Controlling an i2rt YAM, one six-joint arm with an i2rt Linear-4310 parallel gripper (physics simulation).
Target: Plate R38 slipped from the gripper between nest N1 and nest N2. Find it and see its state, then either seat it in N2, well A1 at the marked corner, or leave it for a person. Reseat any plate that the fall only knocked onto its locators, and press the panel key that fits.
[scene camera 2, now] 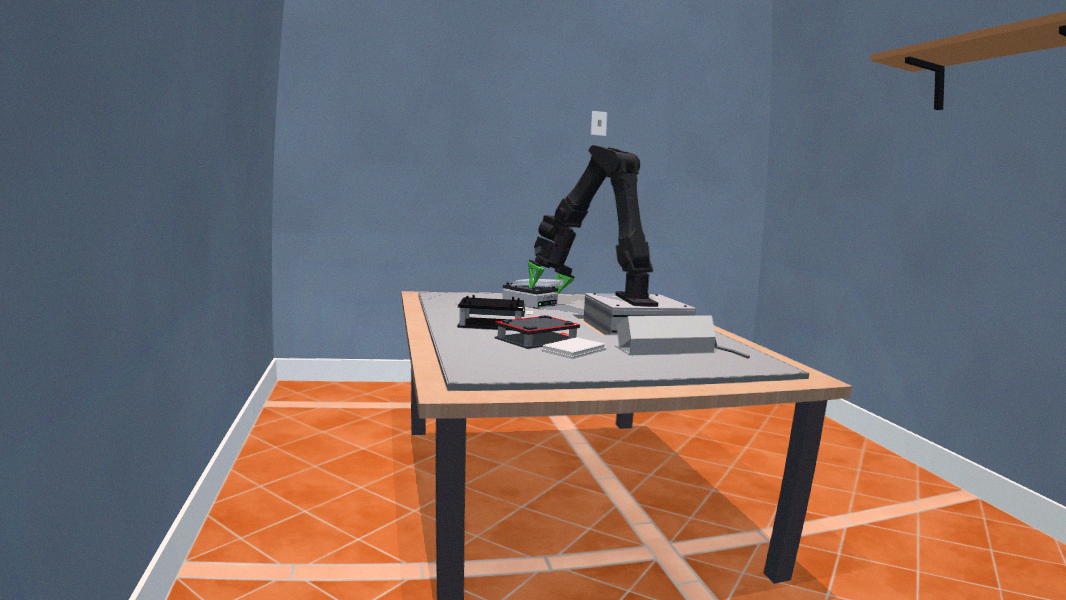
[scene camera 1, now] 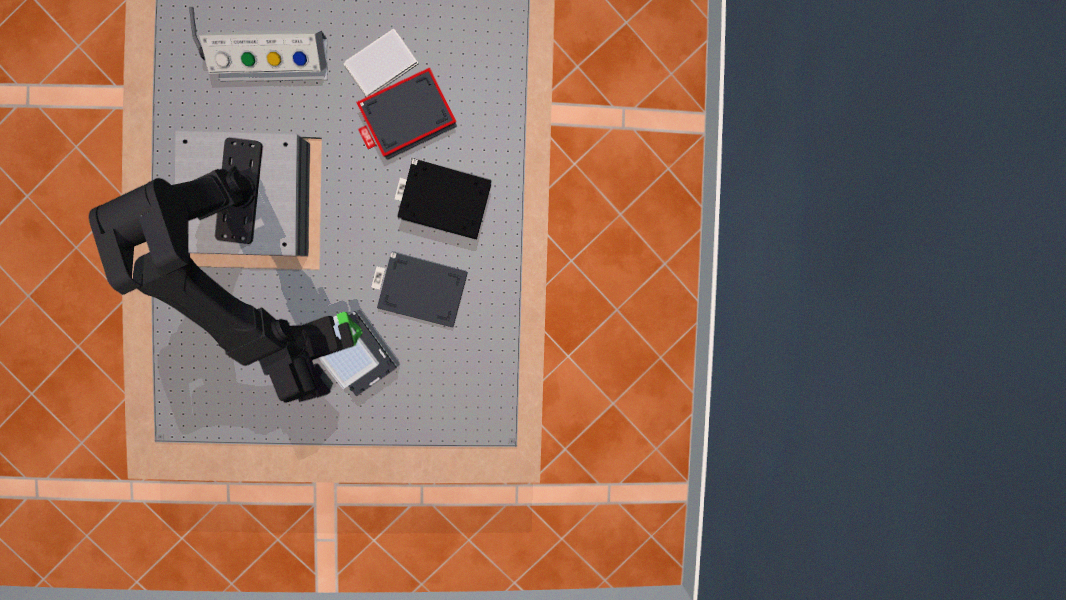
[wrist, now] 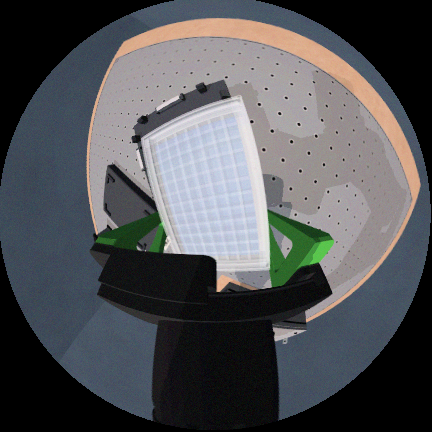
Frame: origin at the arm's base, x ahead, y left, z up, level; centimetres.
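Seen in the pictures: gripper, fingertip midpoint: (scene camera 2: 542,292) (scene camera 1: 340,337) (wrist: 213,212); arm's base, origin of the base link: (scene camera 2: 635,300) (scene camera 1: 239,191).
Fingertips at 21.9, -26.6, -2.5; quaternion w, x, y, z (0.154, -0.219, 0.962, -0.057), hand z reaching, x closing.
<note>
Pixels of each thing's middle, then the offset from my fingertips to it, as dx, dy, dz. "pt": a spot on its surface instead.
- dark-topped device, surface spot: (wrist: 175,107) pt +7.3, -7.6, +1.2
- white plate, body centre: (scene camera 2: 574,347) (scene camera 1: 380,63) +0.8, +57.1, -3.6
- red-edged nest, body centre: (scene camera 1: 407,114) (scene camera 2: 537,330) +7.8, +47.0, -2.0
- key panel, body centre: (scene camera 2: 666,332) (scene camera 1: 265,51) -21.3, +55.1, -0.2
- black nest, body centre: (scene camera 1: 445,199) (scene camera 2: 491,311) +17.7, +30.5, -0.9
- dark grey nest, body centre: (wrist: 126,211) (scene camera 1: 422,289) (scene camera 2: 496,307) +15.0, +11.5, -3.1
- cable, surface spot: (scene camera 2: 732,349) (scene camera 1: 193,36) pt -37.8, +57.6, -3.6
A clear-white plate with a pale blue well grid (scene camera 1: 350,363) (scene camera 2: 548,281) (wrist: 210,185) lies over a dark-topped device (scene camera 1: 386,360) (scene camera 2: 522,296) (wrist: 175,107). It is offset, with the device's top and corner locators showing beyond two sides. Whether it touches the locators is hidden. My gripper (scene camera 2: 548,287) (wrist: 213,212) is open, one green finger on each side of this plate. A white plate (scene camera 1: 380,61) (scene camera 2: 572,346) lies flat on the board beside the red-edged nest (scene camera 1: 407,111) (scene camera 2: 537,324). Plate names are unreadable. The key panel (scene camera 1: 261,70) (scene camera 2: 667,335) has white, green, yellow and blue keys.
A black nest (scene camera 1: 444,199) and a dark grey nest (scene camera 1: 422,289) (wrist: 125,197) stand between the red-edged nest and the device. The arm's base block (scene camera 1: 279,167) (scene camera 2: 600,316) stands on the left in the overhead view. A cable (scene camera 1: 195,33) (scene camera 2: 732,349) runs from the panel.
</note>
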